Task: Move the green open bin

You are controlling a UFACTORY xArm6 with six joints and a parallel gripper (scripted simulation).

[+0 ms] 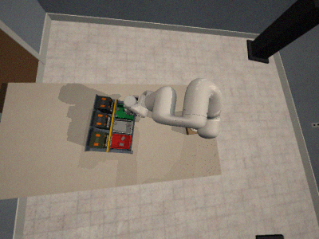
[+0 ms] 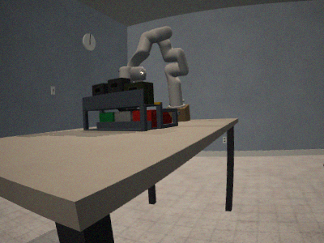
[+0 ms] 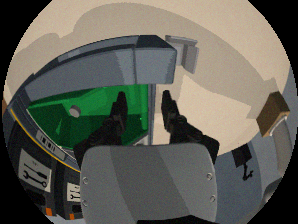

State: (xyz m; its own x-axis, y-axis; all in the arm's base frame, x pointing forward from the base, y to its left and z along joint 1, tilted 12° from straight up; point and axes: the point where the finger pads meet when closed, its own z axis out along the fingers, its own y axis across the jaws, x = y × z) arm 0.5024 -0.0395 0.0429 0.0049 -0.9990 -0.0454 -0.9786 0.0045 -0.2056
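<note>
Right now my hand is 80 mm short of the green open bin. Also, from my hand: yellow strip 130 mm ahead, 110 mm to the left, 60 mm above; red bin 220 mm to the left, 80 mm ahead; grey bin 110 mm to the left, 80 mm ahead.
</note>
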